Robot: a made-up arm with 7 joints.
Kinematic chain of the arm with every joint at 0, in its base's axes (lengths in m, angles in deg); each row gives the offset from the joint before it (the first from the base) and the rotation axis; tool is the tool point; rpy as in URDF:
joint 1: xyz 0.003 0.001 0.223 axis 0 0.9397 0.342
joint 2: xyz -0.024 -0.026 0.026 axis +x
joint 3: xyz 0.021 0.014 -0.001 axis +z
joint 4: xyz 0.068 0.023 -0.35 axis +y
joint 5: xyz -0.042 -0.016 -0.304 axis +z
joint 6: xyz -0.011 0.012 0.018 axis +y
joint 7: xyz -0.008 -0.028 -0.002 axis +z
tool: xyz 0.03 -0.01 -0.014 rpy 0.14 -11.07 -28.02
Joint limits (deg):
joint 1: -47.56..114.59
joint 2: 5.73..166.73
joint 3: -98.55..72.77
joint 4: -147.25..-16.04
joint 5: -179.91..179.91
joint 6: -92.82..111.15
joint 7: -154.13..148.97
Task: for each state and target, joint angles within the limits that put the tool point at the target. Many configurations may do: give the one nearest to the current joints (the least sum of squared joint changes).
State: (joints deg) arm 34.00 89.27 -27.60 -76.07 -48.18 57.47 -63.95
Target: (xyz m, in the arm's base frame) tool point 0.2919 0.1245 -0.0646
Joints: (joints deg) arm 3.03 59.68 -31.66 -121.81 -45.65 55.65 -59.75
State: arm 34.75 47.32 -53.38 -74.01 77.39 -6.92 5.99
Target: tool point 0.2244 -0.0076 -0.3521
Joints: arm -4.21 17.17 -46.33 -41.16 79.34 7.78 11.51
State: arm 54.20 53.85 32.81 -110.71 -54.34 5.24 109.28
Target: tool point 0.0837 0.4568 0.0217
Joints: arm 50.10 53.40 26.01 -94.94 -52.64 4.83 110.08
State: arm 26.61 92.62 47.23 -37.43 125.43 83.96 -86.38
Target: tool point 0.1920 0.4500 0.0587
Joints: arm 26.38 63.46 18.22 -71.33 120.70 84.06 -90.21
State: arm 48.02 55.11 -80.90 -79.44 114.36 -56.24 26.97
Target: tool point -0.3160 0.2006 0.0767
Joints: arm 59.86 87.85 -90.75 -108.56 111.76 -61.27 23.51
